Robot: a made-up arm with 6 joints. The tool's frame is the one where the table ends. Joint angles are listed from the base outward.
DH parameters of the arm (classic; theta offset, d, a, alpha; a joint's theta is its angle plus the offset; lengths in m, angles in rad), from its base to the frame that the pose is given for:
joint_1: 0 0.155 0 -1.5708
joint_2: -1.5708 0 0.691 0
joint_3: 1.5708 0.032 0 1.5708
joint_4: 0 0.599 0 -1.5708
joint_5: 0 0 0 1.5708
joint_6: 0 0.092 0 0
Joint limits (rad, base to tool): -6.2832..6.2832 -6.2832..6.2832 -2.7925..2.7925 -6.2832..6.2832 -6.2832..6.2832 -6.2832..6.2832
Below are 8 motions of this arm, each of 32 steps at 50 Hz.
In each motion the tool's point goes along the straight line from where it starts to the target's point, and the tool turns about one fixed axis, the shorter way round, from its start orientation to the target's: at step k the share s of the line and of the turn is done. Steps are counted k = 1, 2, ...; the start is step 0. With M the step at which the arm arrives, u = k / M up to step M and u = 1 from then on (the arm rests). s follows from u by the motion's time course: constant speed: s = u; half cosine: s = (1 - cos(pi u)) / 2; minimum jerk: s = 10 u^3 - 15 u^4 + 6 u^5.
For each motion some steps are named. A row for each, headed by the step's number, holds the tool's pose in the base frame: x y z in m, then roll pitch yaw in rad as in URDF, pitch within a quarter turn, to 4 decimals.
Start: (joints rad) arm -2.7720 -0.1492 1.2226 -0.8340 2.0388 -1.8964
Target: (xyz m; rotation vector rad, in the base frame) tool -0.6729 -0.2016 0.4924 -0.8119 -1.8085 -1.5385
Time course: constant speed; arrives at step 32
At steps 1, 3, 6, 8, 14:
1: -0.4047 -0.1250 1.0382 3.0377 -0.7491 1.9125
3: -0.4220 -0.1299 1.0030 2.9804 -0.7835 1.9613
6: -0.4479 -0.1374 0.9502 2.8862 -0.8311 2.0429
8: -0.4652 -0.1423 0.9150 2.8175 -0.8596 2.1032
14: -0.5172 -0.1571 0.8093 2.5829 -0.9263 2.3135

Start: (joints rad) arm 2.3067 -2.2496 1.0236 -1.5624 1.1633 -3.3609
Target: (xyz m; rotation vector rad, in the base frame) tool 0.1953 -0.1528 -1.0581 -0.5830 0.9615 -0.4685
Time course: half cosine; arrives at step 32
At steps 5, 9, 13, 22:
5: 0.7654 -0.7679 -0.1221 -1.3920 -0.4549 -1.2895
9: 0.6904 -0.6870 -0.2452 -1.3597 -0.3005 -1.2611
13: 0.5862 -0.5746 -0.4164 -1.3092 -0.0874 -1.2147
22: 0.3299 -0.2981 -0.8371 -1.1304 0.4208 -1.0430

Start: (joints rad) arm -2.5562 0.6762 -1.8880 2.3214 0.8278 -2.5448
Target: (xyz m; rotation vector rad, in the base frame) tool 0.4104 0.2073 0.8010 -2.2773 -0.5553 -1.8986
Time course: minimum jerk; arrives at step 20
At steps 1, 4, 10, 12, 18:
1: 0.2144 0.0443 0.8829 2.4882 -1.2735 0.6741
4: 0.2255 0.0536 0.8783 2.4926 -1.2762 0.6886
10: 0.3123 0.1257 0.8420 2.5236 -1.2980 0.8048
12: 0.3481 0.1555 0.8270 2.5342 -1.3072 0.8548
18: 0.4087 0.2059 0.8017 2.5488 -1.3232 0.9427

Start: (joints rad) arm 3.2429 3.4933 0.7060 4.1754 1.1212 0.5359
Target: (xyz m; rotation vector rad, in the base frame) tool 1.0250 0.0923 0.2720 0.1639 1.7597 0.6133
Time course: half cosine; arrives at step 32
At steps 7, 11, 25, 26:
7: 0.7954 0.1144 -0.7176 2.3921 -0.4456 2.4501
11: 0.8345 0.1107 -0.5493 2.3353 -0.1888 2.4575
25: 0.9956 0.0951 0.1453 2.0251 0.8584 2.2913
26: 1.0032 0.0944 0.1779 1.9952 0.9056 2.2662

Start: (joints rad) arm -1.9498 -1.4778 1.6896 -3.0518 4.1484 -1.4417
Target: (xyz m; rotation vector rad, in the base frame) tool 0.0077 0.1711 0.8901 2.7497 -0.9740 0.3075
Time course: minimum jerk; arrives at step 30
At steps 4, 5, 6, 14, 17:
4: 0.2159 0.4417 0.7433 2.3637 -0.1155 -0.3862
5: 0.2125 0.4373 0.7457 2.3739 -0.1193 -0.3897
6: 0.2077 0.4311 0.7491 2.3880 -0.1245 -0.3948
14: 0.1271 0.3263 0.8059 2.6323 -0.2012 -0.4908
17: 0.0876 0.2750 0.8337 2.7557 -0.2297 -0.5446

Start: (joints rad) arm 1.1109 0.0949 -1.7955 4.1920 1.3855 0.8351
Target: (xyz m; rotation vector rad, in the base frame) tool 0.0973 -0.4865 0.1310 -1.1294 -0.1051 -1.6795
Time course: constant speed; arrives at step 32
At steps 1, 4, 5, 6, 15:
1: -0.1886 -0.5035 0.7002 2.3569 -0.7690 0.4280
4: -0.1609 -0.5018 0.6451 2.4887 -0.9048 0.4280
5: -0.1517 -0.5013 0.6268 2.5381 -0.9500 0.4212
6: -0.1425 -0.5008 0.6084 2.5914 -0.9948 0.4098
15: -0.0595 -0.4958 0.4432 -2.6960 -1.3295 -0.2272

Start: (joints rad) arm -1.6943 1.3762 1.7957 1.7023 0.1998 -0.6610
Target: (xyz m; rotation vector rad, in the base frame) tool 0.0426 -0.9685 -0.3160 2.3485 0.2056 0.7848
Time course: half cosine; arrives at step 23
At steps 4, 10, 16, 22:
4: -0.0261 -0.6830 -0.3942 2.9953 -0.1958 0.4020
10: -0.0020 -0.7832 -0.3667 2.7750 -0.3030 0.3739
16: 0.0269 -0.9033 -0.3338 2.5027 -0.4353 0.3736
22: 0.0423 -0.9671 -0.3164 2.3509 -0.5042 0.3900

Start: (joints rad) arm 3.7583 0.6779 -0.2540 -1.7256 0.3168 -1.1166
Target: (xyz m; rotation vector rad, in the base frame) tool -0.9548 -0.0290 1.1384 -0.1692 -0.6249 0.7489
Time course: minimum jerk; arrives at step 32
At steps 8, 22, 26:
8: -0.6174 -0.3747 1.3018 -0.4061 -0.2929 0.9018
22: -0.8871 -0.0984 1.1712 -0.4158 -0.4493 0.8851
26: -0.9364 -0.0478 1.1473 -0.4174 -0.4779 0.8821

